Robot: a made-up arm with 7 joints.
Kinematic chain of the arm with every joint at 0, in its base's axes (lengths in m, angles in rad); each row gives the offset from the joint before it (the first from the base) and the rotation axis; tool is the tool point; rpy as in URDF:
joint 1: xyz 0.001 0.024 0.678 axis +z
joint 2: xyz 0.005 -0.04 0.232 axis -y
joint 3: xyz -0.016 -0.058 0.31 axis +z
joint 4: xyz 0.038 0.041 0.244 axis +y
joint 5: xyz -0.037 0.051 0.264 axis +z
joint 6: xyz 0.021 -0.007 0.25 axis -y
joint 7: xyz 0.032 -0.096 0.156 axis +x
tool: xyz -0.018 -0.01 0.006 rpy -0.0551 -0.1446 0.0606
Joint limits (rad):
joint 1: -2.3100..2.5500
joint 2: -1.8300..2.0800
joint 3: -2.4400..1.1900
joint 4: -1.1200..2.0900
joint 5: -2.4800..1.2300
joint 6: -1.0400..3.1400
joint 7: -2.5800..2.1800
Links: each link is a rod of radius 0.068 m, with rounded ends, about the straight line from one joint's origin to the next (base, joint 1, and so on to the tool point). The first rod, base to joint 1, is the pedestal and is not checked.
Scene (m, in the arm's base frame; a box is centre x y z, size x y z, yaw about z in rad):
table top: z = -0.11
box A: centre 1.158 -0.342 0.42 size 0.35 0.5 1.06 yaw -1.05
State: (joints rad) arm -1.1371 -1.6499 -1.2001 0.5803 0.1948 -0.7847 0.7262
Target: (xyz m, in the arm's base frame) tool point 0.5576 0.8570 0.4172
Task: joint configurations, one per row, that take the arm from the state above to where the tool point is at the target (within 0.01 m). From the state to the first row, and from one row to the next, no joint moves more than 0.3 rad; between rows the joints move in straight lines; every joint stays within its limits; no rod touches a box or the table.
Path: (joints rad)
1: -0.9464 -1.6799 -0.9191 0.6619 0.1848 -0.8272 0.6735
2: -0.7558 -1.7099 -0.6381 0.7436 0.1749 -0.8698 0.6208
3: -0.5651 -1.7400 -0.3571 0.8252 0.1649 -0.9124 0.5680
4: -0.3745 -1.7700 -0.0761 0.9068 0.1549 -0.9549 0.5153
5: -0.1838 -1.8000 0.2049 0.9885 0.1449 -0.9974 0.4626
6: 0.0068 -1.8300 0.4859 1.0701 0.1350 -1.0400 0.4099
7: 0.2754 -1.7818 0.3144 0.9140 0.2539 -1.0156 0.4889
8: 0.5440 -1.7337 0.1429 0.7580 0.3728 -0.9912 0.5680
9: 0.8126 -1.6855 -0.0286 0.6019 0.4918 -0.9669 0.6471
10: 1.0812 -1.6374 -0.2001 0.4458 0.6107 -0.9425 0.7262

